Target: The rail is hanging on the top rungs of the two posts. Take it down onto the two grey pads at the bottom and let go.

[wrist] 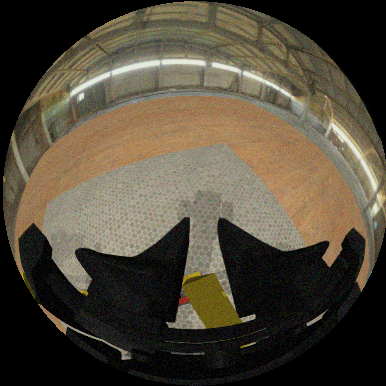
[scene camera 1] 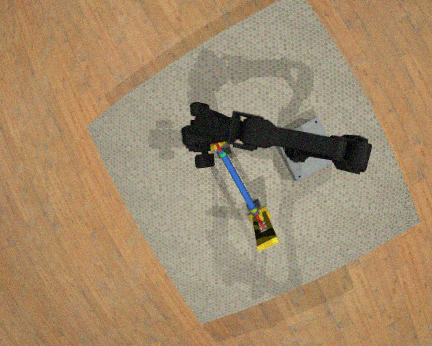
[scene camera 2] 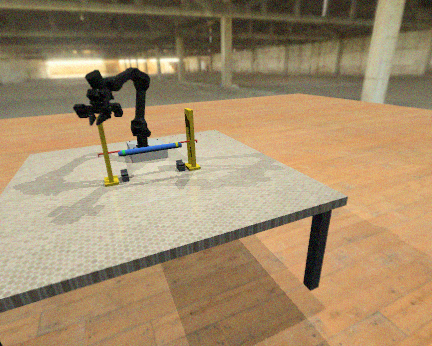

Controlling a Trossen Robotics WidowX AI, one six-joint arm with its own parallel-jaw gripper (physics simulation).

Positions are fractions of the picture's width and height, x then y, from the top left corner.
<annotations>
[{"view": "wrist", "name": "my gripper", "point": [0.53,0.58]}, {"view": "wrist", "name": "yellow post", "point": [0.53,0.77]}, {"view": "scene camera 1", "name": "my gripper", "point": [0.43,0.40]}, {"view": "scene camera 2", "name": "my gripper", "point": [0.22,0.36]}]
</annotations>
